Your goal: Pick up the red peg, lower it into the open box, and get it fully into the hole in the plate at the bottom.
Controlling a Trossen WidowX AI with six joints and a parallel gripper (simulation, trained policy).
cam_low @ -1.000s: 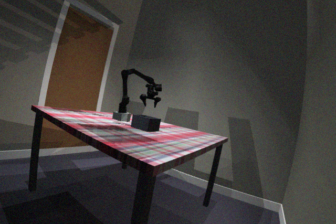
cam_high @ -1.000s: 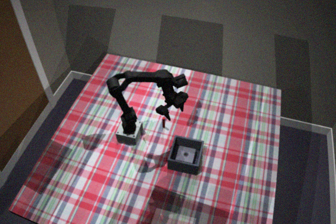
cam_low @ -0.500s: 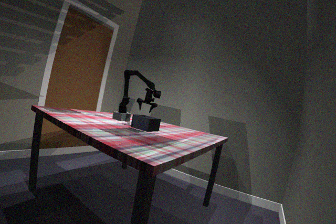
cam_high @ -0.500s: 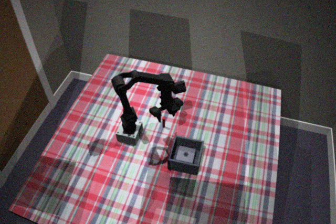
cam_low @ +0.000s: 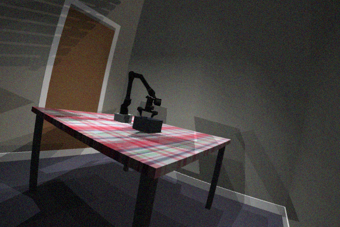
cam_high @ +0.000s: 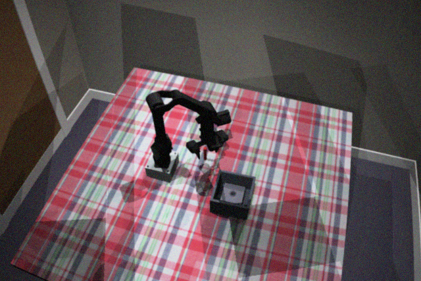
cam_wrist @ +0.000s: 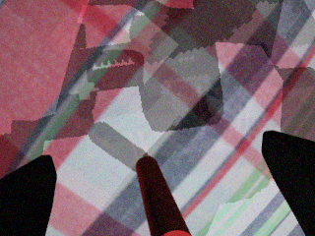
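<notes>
Now: gripper tip 2 cm to the right of the red peg, 2 cm above it and 1 cm past it. The rest, counted from my gripper tip: grey plate: 19 cm to the right, 13 cm ahead, 1 cm below; then dark box: 19 cm to the right, 13 cm ahead, 3 cm below.
</notes>
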